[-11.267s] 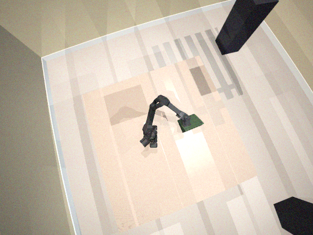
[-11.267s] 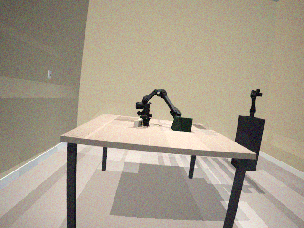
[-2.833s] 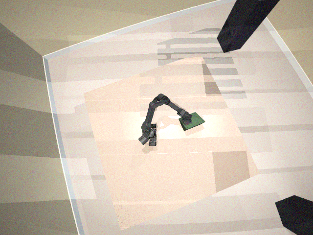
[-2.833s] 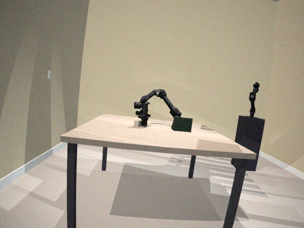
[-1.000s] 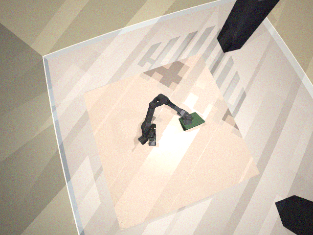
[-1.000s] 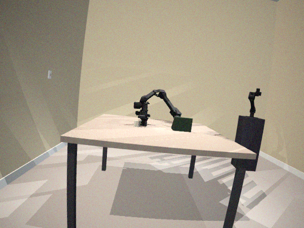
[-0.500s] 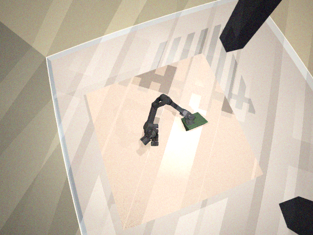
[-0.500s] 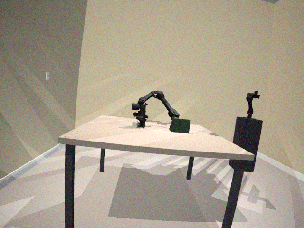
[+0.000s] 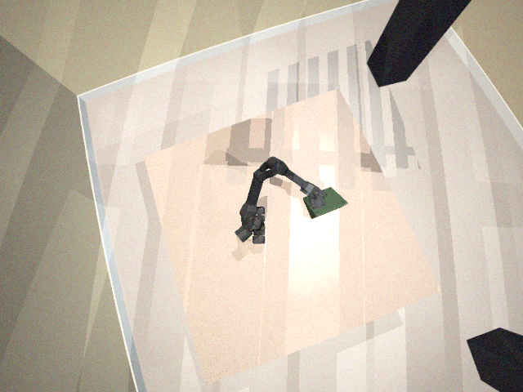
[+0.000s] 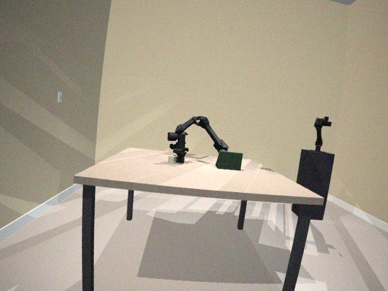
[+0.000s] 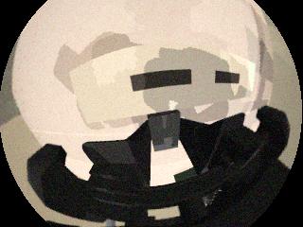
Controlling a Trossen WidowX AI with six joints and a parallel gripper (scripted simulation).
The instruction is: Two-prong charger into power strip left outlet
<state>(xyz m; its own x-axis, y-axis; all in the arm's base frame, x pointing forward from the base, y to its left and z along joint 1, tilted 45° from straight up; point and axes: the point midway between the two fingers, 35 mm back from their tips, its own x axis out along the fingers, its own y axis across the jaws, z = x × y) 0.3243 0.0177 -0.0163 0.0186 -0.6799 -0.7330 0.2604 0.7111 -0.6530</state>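
Right now the dark charger is 20 mm ahead of my gripper tip and 10 mm above it.
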